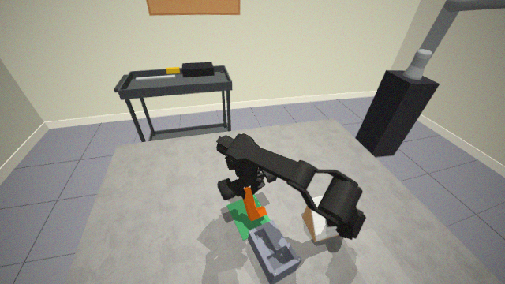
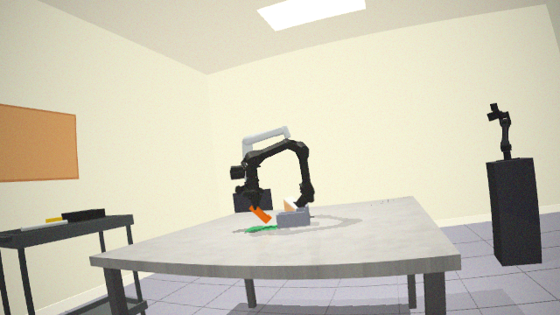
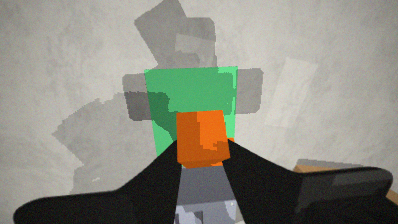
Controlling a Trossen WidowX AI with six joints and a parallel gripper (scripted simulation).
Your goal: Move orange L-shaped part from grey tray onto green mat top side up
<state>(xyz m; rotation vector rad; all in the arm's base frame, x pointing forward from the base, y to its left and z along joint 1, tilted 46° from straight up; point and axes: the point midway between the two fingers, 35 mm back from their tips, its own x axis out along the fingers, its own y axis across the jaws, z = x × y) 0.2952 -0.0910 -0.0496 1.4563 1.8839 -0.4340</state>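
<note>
The green mat lies 110 mm below my gripper tip, 20 mm to the left of it and 10 mm behind it. The rest, counted from my gripper tip: orange L-shaped part (30 mm below, 20 mm to the left, 20 mm behind).
</note>
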